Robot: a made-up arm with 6 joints.
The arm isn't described. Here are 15 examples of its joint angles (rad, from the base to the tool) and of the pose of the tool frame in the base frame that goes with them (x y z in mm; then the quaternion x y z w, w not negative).
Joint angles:
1: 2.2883 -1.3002 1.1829 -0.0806 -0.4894 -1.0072
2: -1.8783 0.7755 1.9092 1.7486 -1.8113 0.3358
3: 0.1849 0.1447 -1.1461 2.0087 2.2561 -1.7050
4: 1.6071 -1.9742 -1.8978 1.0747 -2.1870 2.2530
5: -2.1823 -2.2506 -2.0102 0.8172 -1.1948 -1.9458
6: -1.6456 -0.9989 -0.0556 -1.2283 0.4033 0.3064
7: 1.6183 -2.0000 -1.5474 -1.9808 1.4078 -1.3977
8: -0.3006 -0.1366 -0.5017 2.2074 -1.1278 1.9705
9: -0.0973 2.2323 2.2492 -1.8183 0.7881 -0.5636
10: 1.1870 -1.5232 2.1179 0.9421 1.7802 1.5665
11: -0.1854 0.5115 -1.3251 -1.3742 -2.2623 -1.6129
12: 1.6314 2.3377 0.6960 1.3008 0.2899 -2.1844
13: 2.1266 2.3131 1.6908 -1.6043 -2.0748 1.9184
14: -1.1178 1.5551 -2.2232 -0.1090 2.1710 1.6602
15: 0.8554 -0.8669 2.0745 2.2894 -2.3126 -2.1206
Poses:
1: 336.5 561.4 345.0 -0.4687 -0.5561 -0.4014 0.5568
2: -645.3 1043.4 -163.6 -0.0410 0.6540 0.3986 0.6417
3: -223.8 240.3 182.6 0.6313 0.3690 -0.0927 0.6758
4: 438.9 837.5 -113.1 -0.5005 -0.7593 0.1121 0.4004
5: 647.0 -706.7 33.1 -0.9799 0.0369 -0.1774 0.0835
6: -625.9 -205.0 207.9 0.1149 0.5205 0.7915 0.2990
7: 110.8 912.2 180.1 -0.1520 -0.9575 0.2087 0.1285
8: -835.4 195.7 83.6 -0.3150 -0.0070 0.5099 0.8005
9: -3.0 7.2 -936.7 -0.3022 -0.4837 0.8104 0.1341
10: -309.2 168.4 132.5 -0.2126 -0.4976 0.8404 0.0312
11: -696.8 -354.8 260.6 -0.0063 -0.6021 -0.7689 0.2149
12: 260.2 -910.3 19.1 -0.7857 0.3783 -0.0030 0.4896
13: -8.9 -124.5 256.9 0.0477 -0.9132 0.3318 0.2317
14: -501.5 472.1 -7.9 0.2850 -0.4487 0.6729 0.5145
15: -700.0 240.9 120.3 -0.4226 0.6730 0.0519 0.6048
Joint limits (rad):
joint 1: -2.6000..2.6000
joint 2: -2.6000..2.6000
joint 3: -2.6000..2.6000
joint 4: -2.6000..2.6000
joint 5: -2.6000..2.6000
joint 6: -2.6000..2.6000
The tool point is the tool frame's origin. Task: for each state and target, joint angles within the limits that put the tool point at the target. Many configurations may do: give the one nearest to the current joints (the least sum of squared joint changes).
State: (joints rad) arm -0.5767 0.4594 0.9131 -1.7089 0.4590 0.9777
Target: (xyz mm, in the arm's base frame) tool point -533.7 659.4 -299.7
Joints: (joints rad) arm -0.6548 0.8181 0.7631 -1.4788 0.4570 0.8486
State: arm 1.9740 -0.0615 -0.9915 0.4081 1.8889 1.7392
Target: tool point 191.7 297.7 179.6
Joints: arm 1.8735 -0.8108 -1.1845 0.7531 1.5433 1.1249
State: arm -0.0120 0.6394 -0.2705 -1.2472 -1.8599 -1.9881
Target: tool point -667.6 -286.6 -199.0
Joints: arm -0.3715 1.0431 -0.6158 -0.9402 -2.0879 -2.2476
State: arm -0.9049 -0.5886 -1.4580 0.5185 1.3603 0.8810
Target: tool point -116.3 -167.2 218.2
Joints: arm -0.8343 0.1981 -1.6371 0.8382 1.4339 1.0423
